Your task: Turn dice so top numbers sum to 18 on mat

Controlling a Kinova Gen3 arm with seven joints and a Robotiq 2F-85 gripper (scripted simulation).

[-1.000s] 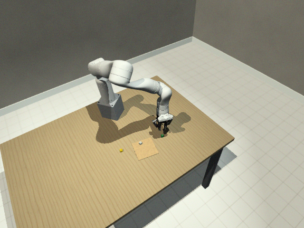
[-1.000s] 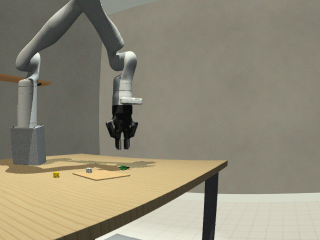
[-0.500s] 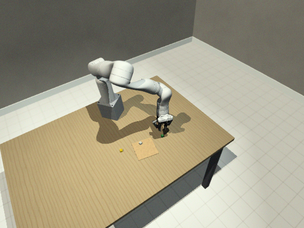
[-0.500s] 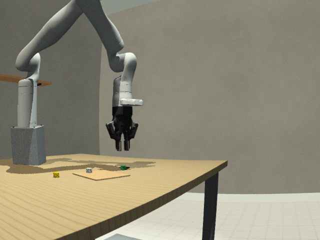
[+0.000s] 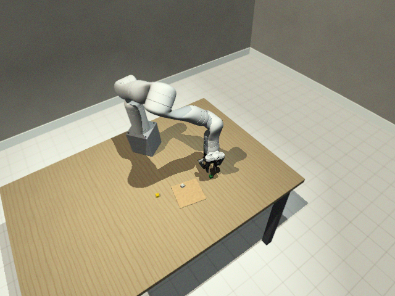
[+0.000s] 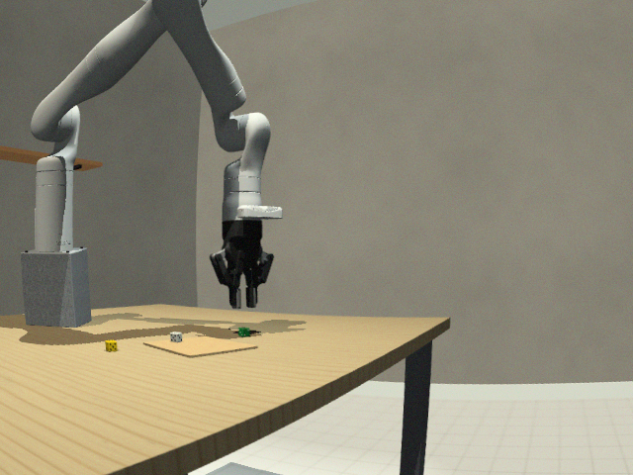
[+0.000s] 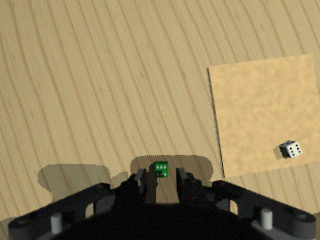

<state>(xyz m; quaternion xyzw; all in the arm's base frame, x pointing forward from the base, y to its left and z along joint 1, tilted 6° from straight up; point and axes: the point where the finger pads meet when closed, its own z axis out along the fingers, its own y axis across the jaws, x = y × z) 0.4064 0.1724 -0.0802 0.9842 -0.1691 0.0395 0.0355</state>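
The green die is 60 mm below my hand. The rest, counted from my hand: yellow die 60 mm behind, 290 mm to the right, 60 mm below; then white die 40 mm behind, 150 mm to the right, 60 mm below; then tan mat 10 mm ahead, 150 mm to the right, 70 mm below.
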